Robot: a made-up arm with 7 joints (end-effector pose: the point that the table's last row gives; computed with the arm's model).
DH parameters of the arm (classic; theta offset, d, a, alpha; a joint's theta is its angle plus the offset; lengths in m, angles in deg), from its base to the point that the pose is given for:
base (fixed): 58.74 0 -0.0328 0
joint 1: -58.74 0.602 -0.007 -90
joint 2: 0 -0.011 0.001 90
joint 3: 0 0.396 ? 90
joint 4: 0 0.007 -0.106 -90
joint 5: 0 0.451 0.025 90
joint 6: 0 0.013 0.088 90
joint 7: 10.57 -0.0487 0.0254 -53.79
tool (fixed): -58.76 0.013 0 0
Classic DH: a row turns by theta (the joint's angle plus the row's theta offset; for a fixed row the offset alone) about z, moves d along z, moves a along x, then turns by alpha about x.
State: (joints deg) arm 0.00 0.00 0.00 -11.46 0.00 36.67 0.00
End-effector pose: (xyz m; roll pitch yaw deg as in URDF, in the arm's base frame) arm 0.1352 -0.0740 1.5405 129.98 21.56 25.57
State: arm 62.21 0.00 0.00 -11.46 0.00 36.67 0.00
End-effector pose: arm 0.0946 0.0852 1.5405 129.98 21.56 87.78
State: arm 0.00 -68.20 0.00 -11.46 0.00 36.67 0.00
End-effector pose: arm -0.8363 -0.0740 1.0984 98.45 -39.97 31.59
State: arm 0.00 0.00 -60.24 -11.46 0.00 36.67 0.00
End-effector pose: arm 0.0252 -0.1937 1.5405 129.98 21.56 -34.67
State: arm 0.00 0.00 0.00 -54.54 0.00 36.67 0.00
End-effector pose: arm 0.4806 -0.0740 1.3306 163.04 57.29 47.98
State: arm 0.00 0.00 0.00 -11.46 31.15 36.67 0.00
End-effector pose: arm 0.1367 -0.0236 1.5402 134.83 17.50 57.75
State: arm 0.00 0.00 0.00 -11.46 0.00 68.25 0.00
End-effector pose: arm 0.0787 -0.0740 1.5715 116.81 -7.25 23.87
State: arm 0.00 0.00 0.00 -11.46 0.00 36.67 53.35
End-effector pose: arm 0.1159 -0.0865 1.5314 153.44 19.50 -14.99
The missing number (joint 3, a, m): 0.065
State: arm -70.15 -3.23 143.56 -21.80 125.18 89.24 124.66
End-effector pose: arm 0.0114 0.1956 1.4949 -101.47 7.63 153.69
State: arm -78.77 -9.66 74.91 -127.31 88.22 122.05 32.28
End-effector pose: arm 0.4758 -0.1036 0.7746 -131.20 35.07 3.62
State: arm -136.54 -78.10 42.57 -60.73 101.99 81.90 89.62
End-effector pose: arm 0.6606 0.1748 1.1086 176.00 15.38 -57.19
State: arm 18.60 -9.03 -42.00 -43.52 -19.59 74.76 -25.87
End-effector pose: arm 0.1934 -0.2655 1.5119 105.99 22.31 0.82
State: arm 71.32 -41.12 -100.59 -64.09 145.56 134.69 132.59
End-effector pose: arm 0.2550 -0.6584 1.0253 11.25 -46.58 24.88
